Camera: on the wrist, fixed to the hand. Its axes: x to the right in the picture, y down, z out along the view.
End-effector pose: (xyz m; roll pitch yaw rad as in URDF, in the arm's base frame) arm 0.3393 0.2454 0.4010 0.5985 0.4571 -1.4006
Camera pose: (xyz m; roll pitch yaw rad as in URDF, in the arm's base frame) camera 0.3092 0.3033 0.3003 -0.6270 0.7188 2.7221
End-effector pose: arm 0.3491 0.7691 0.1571 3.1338 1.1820 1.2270
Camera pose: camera 0.2957 0.8676 0.2000 -1.8519 -0.1861 2.5639
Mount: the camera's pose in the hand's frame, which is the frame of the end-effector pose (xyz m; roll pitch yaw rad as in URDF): -0.0114 -0.0828 -0.0861 0.0723 0.2925 -1.6596
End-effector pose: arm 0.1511 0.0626 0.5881 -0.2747 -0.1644 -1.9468
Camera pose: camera 0.0557 0.1017 0.5266 0.2603 0.0325 2.6848
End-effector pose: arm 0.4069 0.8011 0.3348 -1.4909 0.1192 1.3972
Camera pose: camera 0.4975 0.7828 0.4113 -0.0120 -1.1977 -0.1022
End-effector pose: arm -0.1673 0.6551 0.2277 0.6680 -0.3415 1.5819
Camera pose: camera -0.1560 0.6843 0.1119 0.5594 0.9246 0.3385
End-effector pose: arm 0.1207 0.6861 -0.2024 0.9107 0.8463 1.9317
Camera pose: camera 0.1385 0.5901 -0.2722 -1.1838 0.5859 -0.7670
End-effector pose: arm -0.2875 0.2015 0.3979 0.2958 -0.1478 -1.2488
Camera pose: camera -0.3374 0.1802 0.2909 0.2190 0.5948 -2.8225
